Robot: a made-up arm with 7 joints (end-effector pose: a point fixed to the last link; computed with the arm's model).
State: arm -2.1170 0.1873 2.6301 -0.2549 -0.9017 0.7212 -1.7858
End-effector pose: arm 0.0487 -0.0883 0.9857 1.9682 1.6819 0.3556
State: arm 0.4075 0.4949 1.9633 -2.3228 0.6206 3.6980 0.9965
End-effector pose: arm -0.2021 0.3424 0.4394 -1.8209 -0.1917 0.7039
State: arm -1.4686 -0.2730 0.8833 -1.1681 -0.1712 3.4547 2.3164
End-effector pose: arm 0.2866 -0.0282 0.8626 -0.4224 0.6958 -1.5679
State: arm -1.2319 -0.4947 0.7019 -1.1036 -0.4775 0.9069 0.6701
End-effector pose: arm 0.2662 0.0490 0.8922 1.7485 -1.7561 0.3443
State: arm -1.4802 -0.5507 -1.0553 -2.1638 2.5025 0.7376 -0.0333
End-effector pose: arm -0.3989 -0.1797 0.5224 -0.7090 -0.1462 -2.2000
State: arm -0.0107 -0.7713 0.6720 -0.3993 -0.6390 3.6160 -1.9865
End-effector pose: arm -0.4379 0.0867 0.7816 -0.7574 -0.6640 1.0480
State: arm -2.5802 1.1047 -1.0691 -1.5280 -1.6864 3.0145 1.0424
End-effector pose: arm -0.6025 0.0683 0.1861 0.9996 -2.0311 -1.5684
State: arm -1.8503 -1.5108 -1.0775 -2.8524 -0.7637 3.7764 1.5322
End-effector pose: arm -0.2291 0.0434 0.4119 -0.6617 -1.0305 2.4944
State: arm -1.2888 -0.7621 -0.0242 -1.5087 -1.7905 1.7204 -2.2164
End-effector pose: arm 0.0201 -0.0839 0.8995 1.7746 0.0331 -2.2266
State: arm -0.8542 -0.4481 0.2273 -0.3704 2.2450 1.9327 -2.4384
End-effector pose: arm -0.1001 0.1468 0.9892 -0.6939 1.4642 1.8948
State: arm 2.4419 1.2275 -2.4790 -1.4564 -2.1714 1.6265 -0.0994
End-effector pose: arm -0.0086 0.4149 0.7698 0.1272 -0.8449 0.3991
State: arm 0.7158 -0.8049 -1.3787 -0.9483 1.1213 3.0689 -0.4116
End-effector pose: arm -0.1145 -0.5356 0.6895 -0.2281 1.3037 -2.3688
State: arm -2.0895 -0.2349 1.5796 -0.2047 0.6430 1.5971 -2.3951
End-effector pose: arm 0.1515 0.1161 0.9882 0.5360 1.8055 0.5387
